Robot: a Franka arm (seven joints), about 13 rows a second.
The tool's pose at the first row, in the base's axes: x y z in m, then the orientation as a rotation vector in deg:
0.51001 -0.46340 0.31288 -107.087 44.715 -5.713
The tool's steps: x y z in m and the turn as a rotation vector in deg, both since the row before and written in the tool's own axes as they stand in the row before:
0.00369 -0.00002 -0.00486 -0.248 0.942 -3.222
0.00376 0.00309 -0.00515 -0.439 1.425 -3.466
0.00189 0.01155 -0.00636 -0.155 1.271 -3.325
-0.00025 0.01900 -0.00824 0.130 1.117 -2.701
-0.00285 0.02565 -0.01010 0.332 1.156 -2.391
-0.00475 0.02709 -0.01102 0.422 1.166 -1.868
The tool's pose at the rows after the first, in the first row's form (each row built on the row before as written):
0.51091 -0.46933 0.31399 -108.677 42.397 -8.549
0.51044 -0.47629 0.31276 -110.499 40.168 -11.949
0.50481 -0.48575 0.30526 -111.917 37.860 -15.214
0.49453 -0.49827 0.29235 -112.766 35.945 -18.028
0.47989 -0.51353 0.27444 -113.256 34.278 -20.743
0.46362 -0.52936 0.25540 -113.428 33.082 -23.166

